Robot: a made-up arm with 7 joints. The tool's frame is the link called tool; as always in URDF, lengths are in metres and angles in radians.
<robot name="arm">
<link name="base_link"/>
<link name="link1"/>
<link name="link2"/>
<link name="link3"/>
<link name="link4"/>
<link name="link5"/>
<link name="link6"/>
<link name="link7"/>
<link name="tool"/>
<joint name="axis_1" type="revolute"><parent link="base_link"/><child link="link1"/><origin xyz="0.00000 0.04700 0.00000" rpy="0.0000 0.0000 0.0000"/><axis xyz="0 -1 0"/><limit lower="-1.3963" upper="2.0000"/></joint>
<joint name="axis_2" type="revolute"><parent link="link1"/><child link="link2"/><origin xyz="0.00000 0.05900 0.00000" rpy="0.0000 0.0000 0.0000"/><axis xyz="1 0 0"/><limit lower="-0.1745" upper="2.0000"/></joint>
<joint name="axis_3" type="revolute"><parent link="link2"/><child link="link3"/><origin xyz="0.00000 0.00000 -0.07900" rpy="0.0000 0.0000 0.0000"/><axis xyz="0 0 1"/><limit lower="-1.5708" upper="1.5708"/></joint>
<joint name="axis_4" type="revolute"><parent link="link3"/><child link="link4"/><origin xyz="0.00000 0.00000 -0.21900" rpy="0.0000 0.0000 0.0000"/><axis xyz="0 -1 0"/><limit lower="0.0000" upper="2.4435"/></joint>
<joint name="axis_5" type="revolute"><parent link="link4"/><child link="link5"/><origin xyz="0.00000 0.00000 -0.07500" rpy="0.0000 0.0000 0.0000"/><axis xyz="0 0 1"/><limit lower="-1.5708" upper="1.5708"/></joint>
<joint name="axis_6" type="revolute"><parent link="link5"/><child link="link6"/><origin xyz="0.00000 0.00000 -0.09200" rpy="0.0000 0.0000 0.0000"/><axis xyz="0 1 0"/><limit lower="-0.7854" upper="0.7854"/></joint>
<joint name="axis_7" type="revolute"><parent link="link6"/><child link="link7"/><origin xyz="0.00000 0.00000 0.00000" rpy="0.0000 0.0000 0.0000"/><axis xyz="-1 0 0"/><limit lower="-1.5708" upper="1.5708"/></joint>
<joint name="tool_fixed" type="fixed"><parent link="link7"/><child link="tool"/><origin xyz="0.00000 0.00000 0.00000" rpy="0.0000 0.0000 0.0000"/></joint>
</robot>
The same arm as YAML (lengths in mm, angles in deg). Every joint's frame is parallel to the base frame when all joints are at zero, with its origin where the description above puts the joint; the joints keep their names.
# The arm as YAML. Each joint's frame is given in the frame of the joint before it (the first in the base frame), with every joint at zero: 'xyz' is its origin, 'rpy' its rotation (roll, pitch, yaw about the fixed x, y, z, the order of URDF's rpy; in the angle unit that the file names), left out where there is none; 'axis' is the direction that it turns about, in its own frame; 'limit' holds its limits. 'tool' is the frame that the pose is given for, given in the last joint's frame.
units:
  length: mm
  angle: deg
joints:
  - name: axis_1
    type: revolute
    origin:
      xyz: [0.0, 47.0, 0.0]
    axis: [0.0, -1.0, 0.0]
    limit:
      lower: -80.0
      upper: 114.59
  - name: axis_2
    type: revolute
    origin:
      xyz: [0.0, 59.0, 0.0]
    axis: [1.0, 0.0, 0.0]
    limit:
      lower: -10.0
      upper: 114.59
  - name: axis_3
    type: revolute
    origin:
      xyz: [0.0, 0.0, -79.0]
    axis: [0.0, 0.0, 1.0]
    limit:
      lower: -90.0
      upper: 90.0
  - name: axis_4
    type: revolute
    origin:
      xyz: [0.0, 0.0, -219.0]
    axis: [0.0, -1.0, 0.0]
    limit:
      lower: 0.0
      upper: 140.0
  - name: axis_5
    type: revolute
    origin:
      xyz: [0.0, 0.0, -75.0]
    axis: [0.0, 0.0, 1.0]
    limit:
      lower: -90.0
      upper: 90.0
  - name: axis_6
    type: revolute
    origin:
      xyz: [0.0, 0.0, -92.0]
    axis: [0.0, 1.0, 0.0]
    limit:
      lower: -45.0
      upper: 45.0
  - name: axis_7
    type: revolute
    origin:
      xyz: [0.0, 0.0, 0.0]
    axis: [-1.0, 0.0, 0.0]
    limit:
      lower: -90.0
      upper: 90.0
tool:
  origin:
    xyz: [0.0, 0.0, 0.0]

